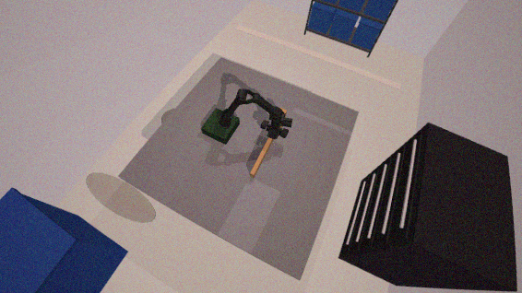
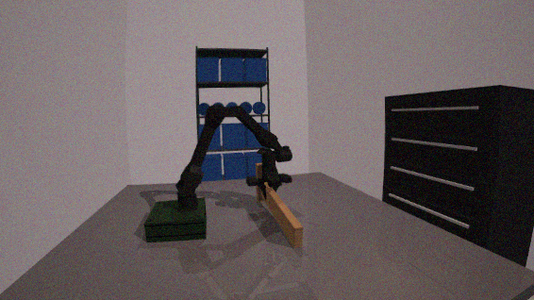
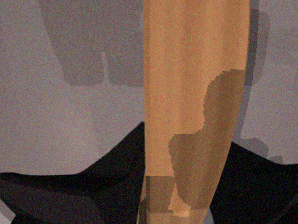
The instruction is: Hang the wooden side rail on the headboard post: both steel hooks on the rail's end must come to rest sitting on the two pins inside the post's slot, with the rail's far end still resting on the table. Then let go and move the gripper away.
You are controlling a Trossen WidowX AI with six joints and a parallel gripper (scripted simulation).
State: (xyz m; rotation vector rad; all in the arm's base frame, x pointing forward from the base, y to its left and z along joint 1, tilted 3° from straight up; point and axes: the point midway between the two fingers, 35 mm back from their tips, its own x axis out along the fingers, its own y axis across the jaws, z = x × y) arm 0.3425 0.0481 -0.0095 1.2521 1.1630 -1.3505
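Now: the headboard post 20 mm ahead of my gripper tip, 120 mm to the left of it and 40 mm above it.
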